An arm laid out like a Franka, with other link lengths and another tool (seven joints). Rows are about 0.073 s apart.
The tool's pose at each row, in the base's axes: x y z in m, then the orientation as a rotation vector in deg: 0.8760, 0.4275, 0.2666, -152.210, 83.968, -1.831; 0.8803, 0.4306, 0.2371, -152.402, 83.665, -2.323; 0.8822, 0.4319, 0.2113, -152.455, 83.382, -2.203; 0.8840, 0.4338, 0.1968, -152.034, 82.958, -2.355; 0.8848, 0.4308, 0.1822, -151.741, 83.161, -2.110; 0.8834, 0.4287, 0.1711, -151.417, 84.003, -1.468; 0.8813, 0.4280, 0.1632, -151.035, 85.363, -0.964; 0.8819, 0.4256, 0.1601, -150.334, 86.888, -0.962; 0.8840, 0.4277, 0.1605, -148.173, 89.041, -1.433; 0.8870, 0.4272, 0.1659, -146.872, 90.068, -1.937
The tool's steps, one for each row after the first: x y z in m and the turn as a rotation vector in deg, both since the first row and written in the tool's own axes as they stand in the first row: 0.0007, -0.0022, 0.0299, 0.128, 0.284, -0.253; 0.0014, -0.0018, 0.0558, 0.167, 0.162, -0.428; 0.0013, -0.0028, 0.0705, 0.715, -0.027, -0.539; 0.0047, -0.0004, 0.0848, 0.784, -0.235, -0.319; 0.0061, 0.0031, 0.0955, 0.487, -0.520, 0.293; 0.0059, 0.0060, 0.1032, 0.054, -0.607, 1.212; 0.0083, 0.0071, 0.1061, -0.057, -0.480, 2.311; 0.0077, 0.0042, 0.1060, 0.800, -0.474, 4.247; 0.0095, 0.0014, 0.1008, 1.486, -0.403, 5.261
